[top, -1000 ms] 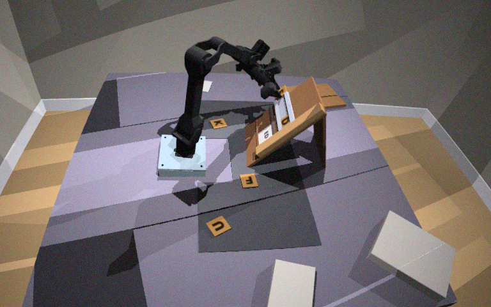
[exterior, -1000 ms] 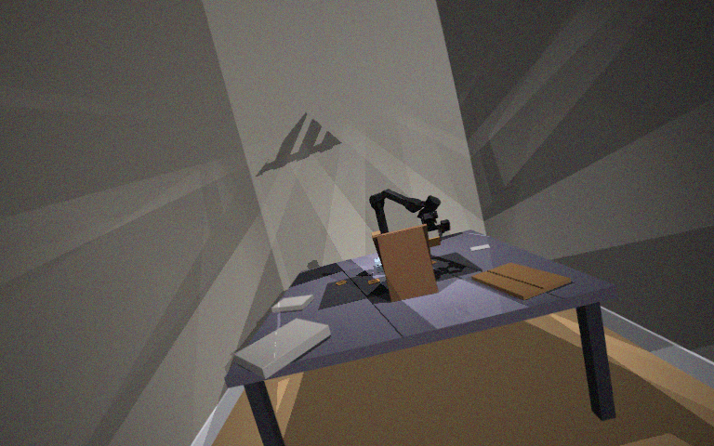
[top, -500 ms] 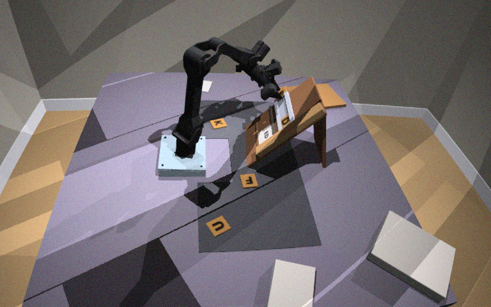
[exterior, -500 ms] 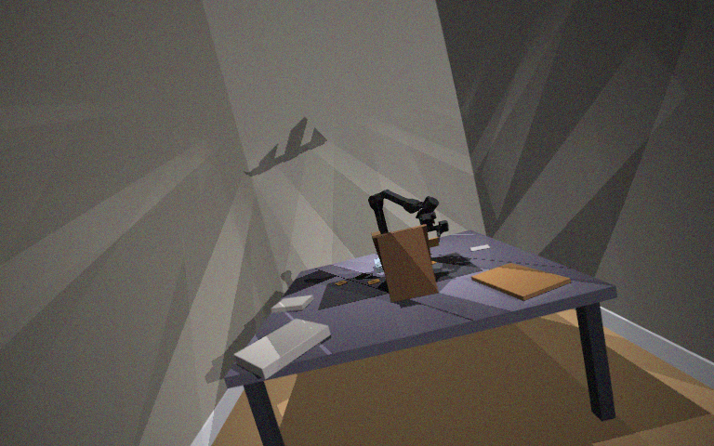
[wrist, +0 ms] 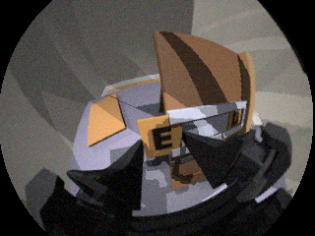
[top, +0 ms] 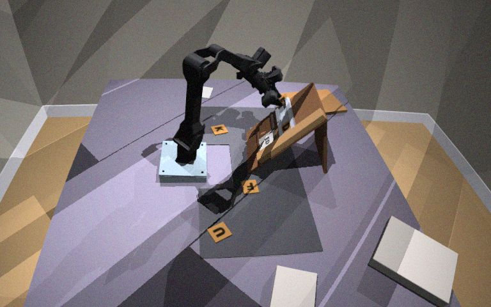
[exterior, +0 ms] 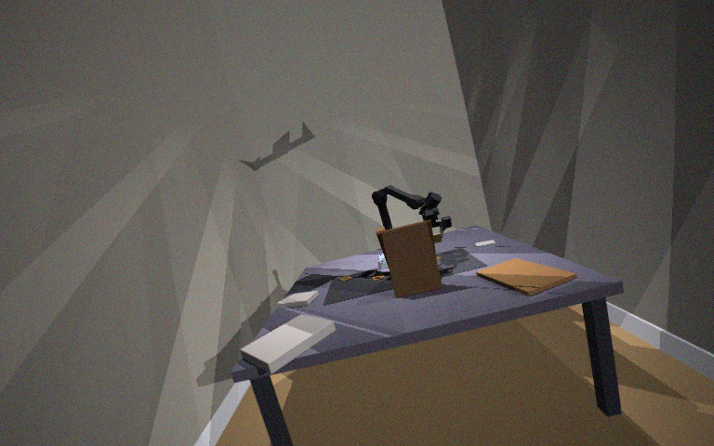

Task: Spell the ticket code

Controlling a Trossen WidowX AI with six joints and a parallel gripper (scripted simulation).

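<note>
My gripper tip is now 50 mm past the white ticket, 160 mm to the left of it and 80 mm above it. Round my gripper tip: white card 350 mm behind, 270 mm to the left, 160 mm below; then flat wooden slab 220 mm ahead, 280 mm to the left, 160 mm below; then dark grey mat 140 mm behind, 220 mm to the right, 160 mm below.
</note>
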